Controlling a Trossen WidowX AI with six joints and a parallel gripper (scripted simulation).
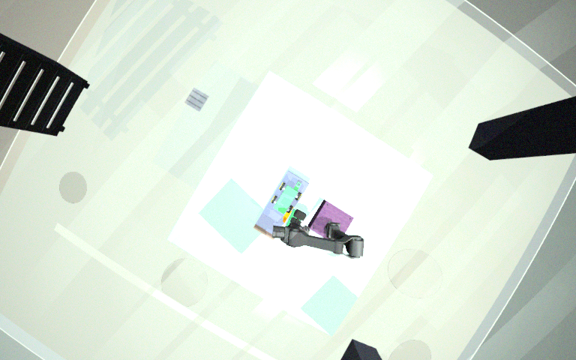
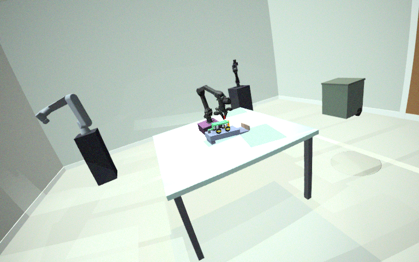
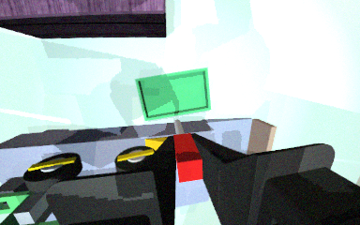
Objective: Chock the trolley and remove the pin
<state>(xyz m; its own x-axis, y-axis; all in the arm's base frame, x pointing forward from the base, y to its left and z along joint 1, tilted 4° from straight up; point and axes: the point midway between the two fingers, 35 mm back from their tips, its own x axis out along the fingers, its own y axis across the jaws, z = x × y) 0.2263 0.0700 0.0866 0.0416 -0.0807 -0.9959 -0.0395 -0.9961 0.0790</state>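
Right now my gripper tip is 20 mm past the green tray and 140 mm above it. Also, from my gripper tip: yellow chock 40 mm ahead, 10 mm to the right, 50 mm below; trolley 90 mm ahead, 110 mm to the right, 20 mm below; red-headed stop pin right at my gripper tip.
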